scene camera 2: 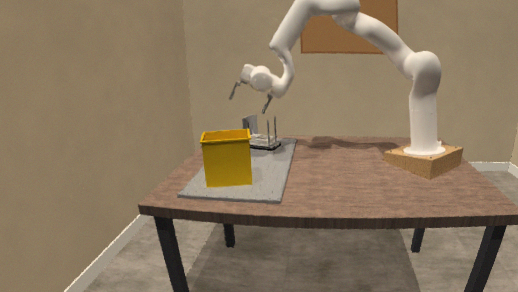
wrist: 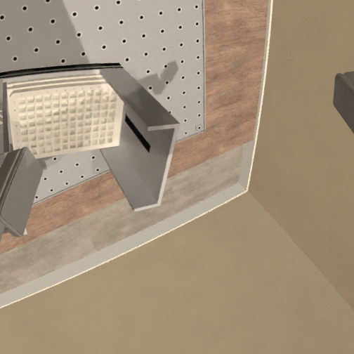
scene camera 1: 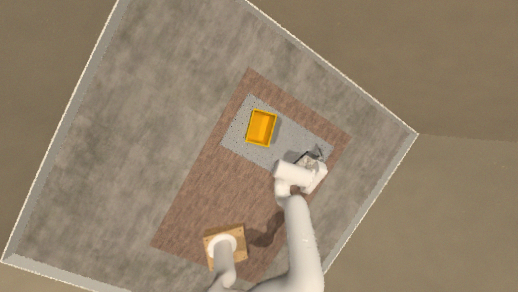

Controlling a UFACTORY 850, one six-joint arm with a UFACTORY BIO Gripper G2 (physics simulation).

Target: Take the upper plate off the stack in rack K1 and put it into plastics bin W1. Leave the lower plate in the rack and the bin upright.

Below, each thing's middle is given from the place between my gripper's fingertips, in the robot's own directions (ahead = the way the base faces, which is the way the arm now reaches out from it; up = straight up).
The rack back panel (wrist: pixel 152 167) is 140 mm below my hand, 110 mm to the right of it and 40 mm ahead of it. Round my hand: yellow bin W1 (scene camera 2: pixel 226 154): 320 mm to the left, 130 mm below, 30 mm behind.
